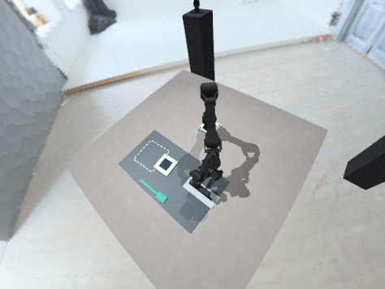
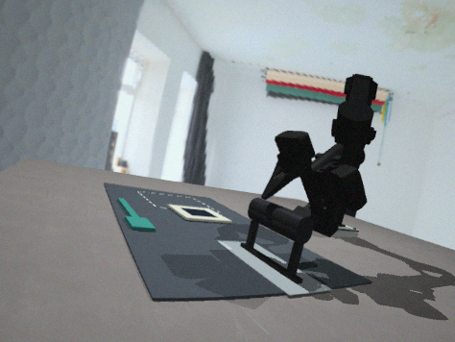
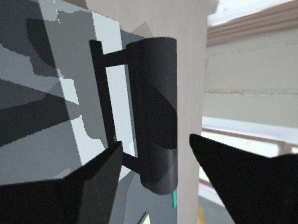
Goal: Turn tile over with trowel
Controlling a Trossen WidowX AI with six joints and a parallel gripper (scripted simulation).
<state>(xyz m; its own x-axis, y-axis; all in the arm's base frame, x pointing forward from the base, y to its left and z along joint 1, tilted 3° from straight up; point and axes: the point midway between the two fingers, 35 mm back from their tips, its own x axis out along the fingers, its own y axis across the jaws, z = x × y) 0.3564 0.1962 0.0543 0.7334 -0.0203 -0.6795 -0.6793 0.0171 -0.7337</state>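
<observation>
Right now the dark mat is 210 mm to the right of my gripper tip, 90 mm below it and 20 mm ahead of it. Also, from my gripper tip: teal trowel (190 mm to the right, 160 mm ahead, 70 mm below); then cream tile (260 mm to the right, 70 mm below, 10 mm behind).
</observation>
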